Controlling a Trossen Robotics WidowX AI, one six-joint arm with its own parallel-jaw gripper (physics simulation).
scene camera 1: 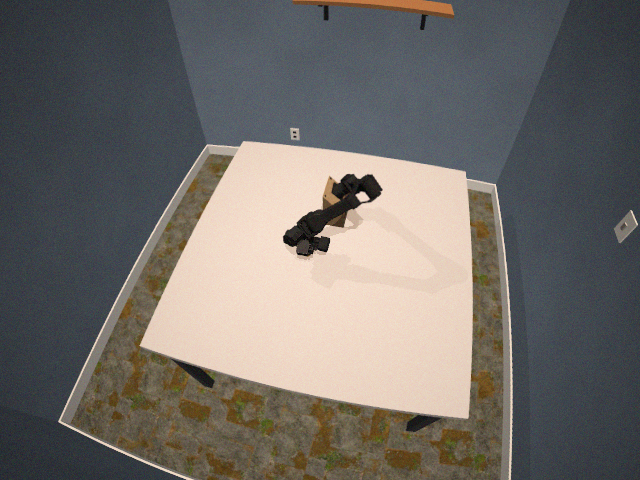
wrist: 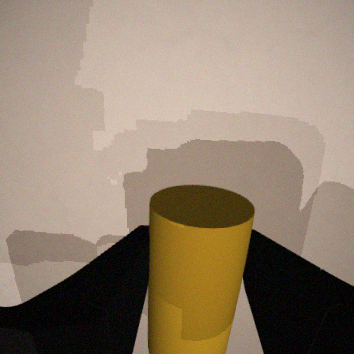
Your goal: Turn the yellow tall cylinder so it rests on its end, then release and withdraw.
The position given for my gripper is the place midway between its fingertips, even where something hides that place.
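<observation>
There's my gripper [wrist: 195, 238], and then a yellow tall cylinder [wrist: 199, 235] that I can see as well.
</observation>
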